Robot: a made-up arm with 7 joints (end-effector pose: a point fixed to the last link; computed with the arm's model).
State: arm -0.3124 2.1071 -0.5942 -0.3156 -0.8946 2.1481 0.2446
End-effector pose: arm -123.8 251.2 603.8 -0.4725 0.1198 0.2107 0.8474
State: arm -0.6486 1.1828 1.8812 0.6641 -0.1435 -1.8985 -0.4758
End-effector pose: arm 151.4 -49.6 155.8 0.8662 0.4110 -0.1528 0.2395
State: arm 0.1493 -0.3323 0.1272 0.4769 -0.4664 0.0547 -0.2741
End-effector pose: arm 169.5 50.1 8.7 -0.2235 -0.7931 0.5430 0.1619
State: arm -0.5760 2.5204 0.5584 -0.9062 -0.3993 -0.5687 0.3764
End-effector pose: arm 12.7 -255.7 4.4 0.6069 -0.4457 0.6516 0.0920
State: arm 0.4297 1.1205 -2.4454 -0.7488 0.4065 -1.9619 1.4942
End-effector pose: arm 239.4 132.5 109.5 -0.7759 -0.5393 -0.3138 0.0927
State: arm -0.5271 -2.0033 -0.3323 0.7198 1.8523 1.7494 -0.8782
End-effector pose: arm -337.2 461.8 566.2 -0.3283 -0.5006 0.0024 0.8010
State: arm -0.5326 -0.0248 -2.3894 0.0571 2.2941 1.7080 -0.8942
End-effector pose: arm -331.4 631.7 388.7 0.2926 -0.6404 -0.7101 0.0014
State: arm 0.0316 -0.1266 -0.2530 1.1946 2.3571 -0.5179 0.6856
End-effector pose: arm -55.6 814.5 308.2 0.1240 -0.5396 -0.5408 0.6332
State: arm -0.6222 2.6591 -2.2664 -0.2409 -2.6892 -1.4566 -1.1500
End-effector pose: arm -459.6 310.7 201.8 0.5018 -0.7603 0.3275 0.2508
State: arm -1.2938 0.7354 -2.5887 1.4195 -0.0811 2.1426 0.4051
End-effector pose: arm -332.7 272.1 403.9 -0.8460 0.4640 0.2358 0.1157
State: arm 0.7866 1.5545 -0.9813 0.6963 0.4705 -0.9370 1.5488
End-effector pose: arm 233.6 654.3 260.5 -0.2193 -0.8226 -0.4381 0.2886
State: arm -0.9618 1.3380 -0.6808 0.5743 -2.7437 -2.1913 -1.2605
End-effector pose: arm -568.8 291.9 215.3 -0.5381 0.7038 0.3902 0.2509
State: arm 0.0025 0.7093 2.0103 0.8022 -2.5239 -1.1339 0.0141
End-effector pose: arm -510.9 373.5 -142.2 0.5574 -0.7171 0.3348 0.2511
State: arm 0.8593 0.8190 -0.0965 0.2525 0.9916 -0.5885 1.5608
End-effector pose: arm -288.9 609.4 150.2 -0.3982 -0.3549 -0.1483 0.8327
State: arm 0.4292 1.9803 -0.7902 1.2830 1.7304 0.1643 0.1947
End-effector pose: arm -16.0 187.5 119.1 0.0170 -0.8339 0.0823 0.5455
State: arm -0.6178 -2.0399 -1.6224 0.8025 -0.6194 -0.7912 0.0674
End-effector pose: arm -340.9 216.9 -73.0 -0.4135 -0.5150 0.3896 0.6419
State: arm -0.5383 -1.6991 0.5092 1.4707 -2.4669 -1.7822 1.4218
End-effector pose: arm 588.7 407.1 860.6 0.3929 0.6083 0.6885 0.0407
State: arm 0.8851 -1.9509 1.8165 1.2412 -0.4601 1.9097 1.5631
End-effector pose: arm 164.1 -141.6 665.0 0.4479 0.4537 -0.7600 0.1261
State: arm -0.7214 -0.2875 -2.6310 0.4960 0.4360 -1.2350 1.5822
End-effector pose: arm 19.0 -342.9 298.1 0.6777 -0.0927 0.6694 0.2899
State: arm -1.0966 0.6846 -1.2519 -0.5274 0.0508 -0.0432 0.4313
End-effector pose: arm -154.7 -336.9 410.2 -0.0505 -0.3479 0.8787 0.3230
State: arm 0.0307 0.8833 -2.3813 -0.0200 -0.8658 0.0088 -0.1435
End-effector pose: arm -460.7 365.0 738.9 -0.6452 0.4758 0.5354 0.2659
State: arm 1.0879 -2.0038 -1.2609 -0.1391 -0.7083 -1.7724 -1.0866
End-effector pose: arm -263.8 99.1 -115.5 -0.4509 -0.7076 0.5099 0.1898
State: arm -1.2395 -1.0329 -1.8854 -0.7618 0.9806 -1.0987 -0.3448
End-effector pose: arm -373.5 -74.8 506.8 0.8373 0.0365 -0.5204 0.1634
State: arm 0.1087 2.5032 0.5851 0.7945 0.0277 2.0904 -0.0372
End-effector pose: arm -141.0 99.7 580.2 -0.3717 0.0857 0.7817 0.4934
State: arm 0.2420 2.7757 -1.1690 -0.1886 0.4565 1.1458 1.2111
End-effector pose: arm 101.1 341.4 762.9 -0.1100 0.4997 0.8561 0.0720
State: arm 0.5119 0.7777 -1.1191 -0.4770 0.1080 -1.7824 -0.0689
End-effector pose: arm 35.0 467.1 655.7 -0.0517 0.0413 -0.1993 0.9777
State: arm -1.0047 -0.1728 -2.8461 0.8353 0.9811 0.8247 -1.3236
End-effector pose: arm -41.2 384.7 85.0 -0.0527 -0.9602 -0.2659 0.0672
